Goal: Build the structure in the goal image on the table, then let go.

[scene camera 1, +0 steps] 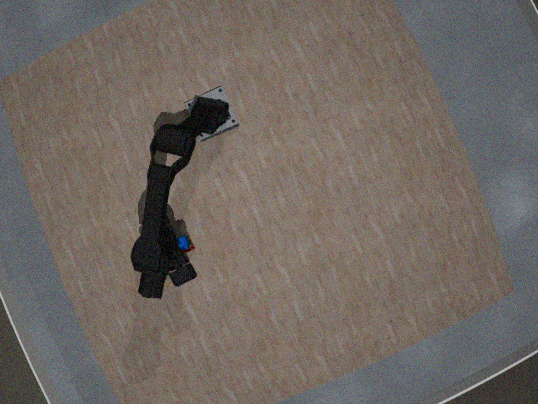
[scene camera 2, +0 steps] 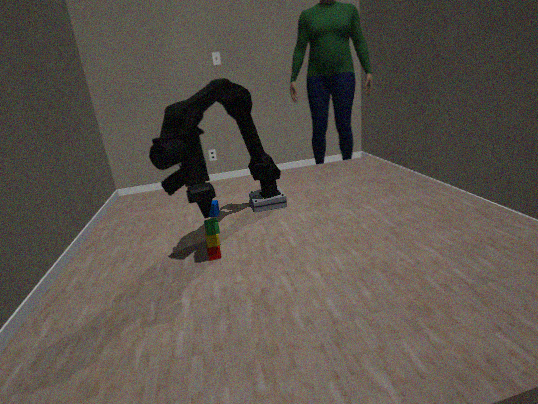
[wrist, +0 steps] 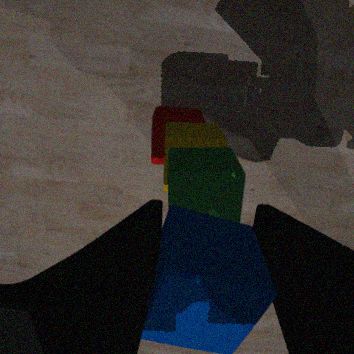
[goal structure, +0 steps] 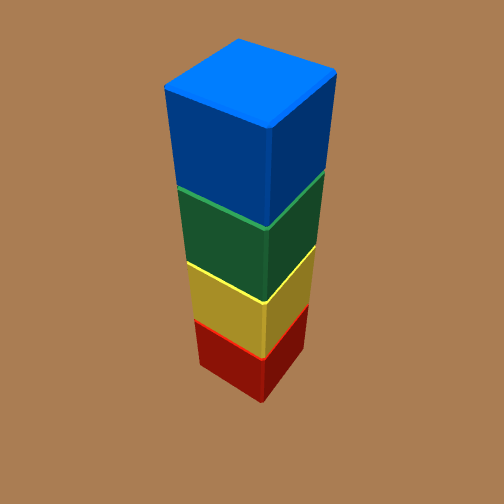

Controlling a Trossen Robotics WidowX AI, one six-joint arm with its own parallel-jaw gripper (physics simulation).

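Note:
A stack stands on the table: a red cube at the bottom, a yellow cube on it and a green cube on top. My gripper is shut on a blue cube, with a finger on either side of it. The blue cube is held above the green cube, with a small gap between them in the second scene view. In the first scene view, the blue cube and arm hide most of the stack.
The arm's grey base plate stands on the wood-grained surface, behind the stack in the second scene view. A standing person in a green top is near the back wall. The arm casts shadows around the stack.

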